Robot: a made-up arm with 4 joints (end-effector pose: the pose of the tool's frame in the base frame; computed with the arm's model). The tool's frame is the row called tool. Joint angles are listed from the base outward.
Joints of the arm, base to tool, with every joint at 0 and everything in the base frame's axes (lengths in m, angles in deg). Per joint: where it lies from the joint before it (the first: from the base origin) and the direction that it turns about. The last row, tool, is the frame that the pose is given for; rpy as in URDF.
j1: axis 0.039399 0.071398 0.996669 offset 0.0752 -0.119 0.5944
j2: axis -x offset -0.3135 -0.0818 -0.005
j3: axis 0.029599 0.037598 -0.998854 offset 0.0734 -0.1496 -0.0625
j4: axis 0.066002 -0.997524 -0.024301 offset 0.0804 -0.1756 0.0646
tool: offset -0.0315 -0.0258 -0.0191 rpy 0 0 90
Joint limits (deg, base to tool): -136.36..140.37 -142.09..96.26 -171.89..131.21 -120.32..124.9
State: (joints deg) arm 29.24 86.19 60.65 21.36
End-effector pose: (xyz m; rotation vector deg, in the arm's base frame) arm -0.1849 -0.4266 0.8941 -104.35 -8.36 51.34
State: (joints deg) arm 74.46 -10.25 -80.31 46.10
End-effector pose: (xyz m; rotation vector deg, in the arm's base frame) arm 0.2420 -0.2029 0.5321 -43.07 58.65 -104.35
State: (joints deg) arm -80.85 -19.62 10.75 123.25
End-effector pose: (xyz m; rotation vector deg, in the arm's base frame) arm -0.3594 -0.0418 0.4252 -122.97 -20.62 -26.61
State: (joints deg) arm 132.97 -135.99 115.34 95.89
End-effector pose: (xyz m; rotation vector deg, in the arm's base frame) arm 0.3374 -0.5058 0.5034 0.55 71.63 127.23
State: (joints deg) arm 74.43 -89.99 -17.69 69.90
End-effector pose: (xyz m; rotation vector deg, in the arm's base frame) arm 0.0652 -0.2296 0.2787 87.03 -78.28 59.52
